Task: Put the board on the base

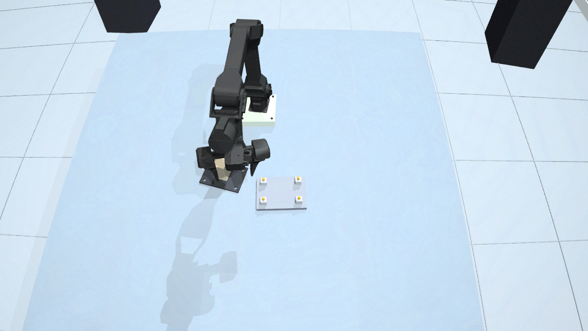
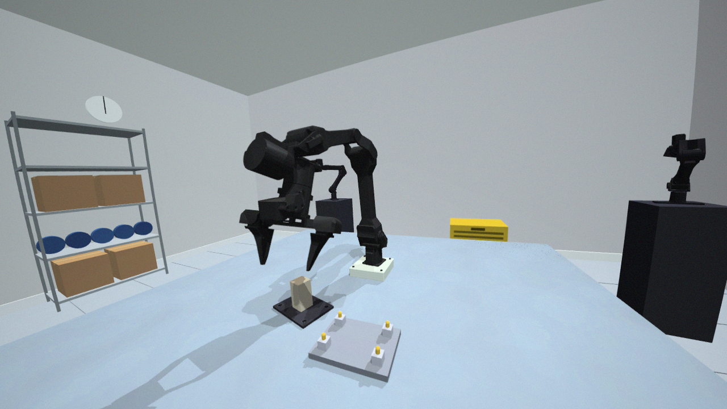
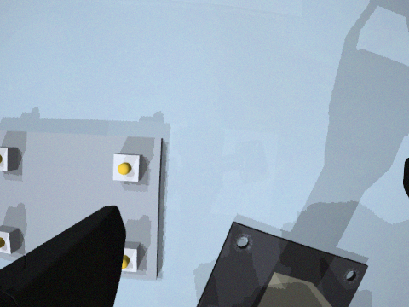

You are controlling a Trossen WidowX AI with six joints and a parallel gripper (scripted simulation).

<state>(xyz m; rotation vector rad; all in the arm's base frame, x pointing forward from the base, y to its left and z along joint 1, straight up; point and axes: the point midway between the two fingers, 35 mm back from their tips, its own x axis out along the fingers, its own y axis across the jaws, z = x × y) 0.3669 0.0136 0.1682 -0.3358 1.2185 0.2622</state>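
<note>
Now: gripper tip 100 mm past the flat black board, 80 mm to the left of it and 140 mm above it. Also, from my gripper tip: grey base (60 mm behind, 110 mm to the left, 160 mm below).
</note>
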